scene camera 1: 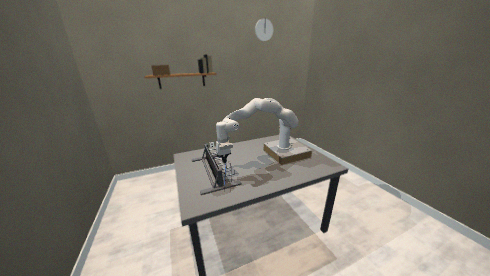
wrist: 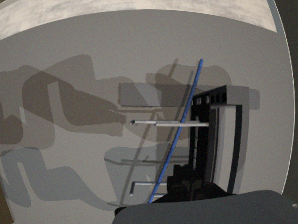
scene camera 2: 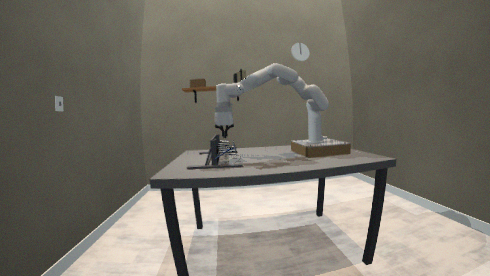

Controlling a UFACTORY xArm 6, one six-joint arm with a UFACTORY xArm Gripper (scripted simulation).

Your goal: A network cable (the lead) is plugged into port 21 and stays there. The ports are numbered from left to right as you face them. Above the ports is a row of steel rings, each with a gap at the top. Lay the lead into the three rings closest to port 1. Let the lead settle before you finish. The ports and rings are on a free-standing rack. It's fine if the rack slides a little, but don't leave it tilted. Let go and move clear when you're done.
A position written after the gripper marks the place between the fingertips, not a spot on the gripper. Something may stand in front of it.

Note:
In view: the gripper (wrist: pixel 180 177) and a dark rack (wrist: pixel 202 135).

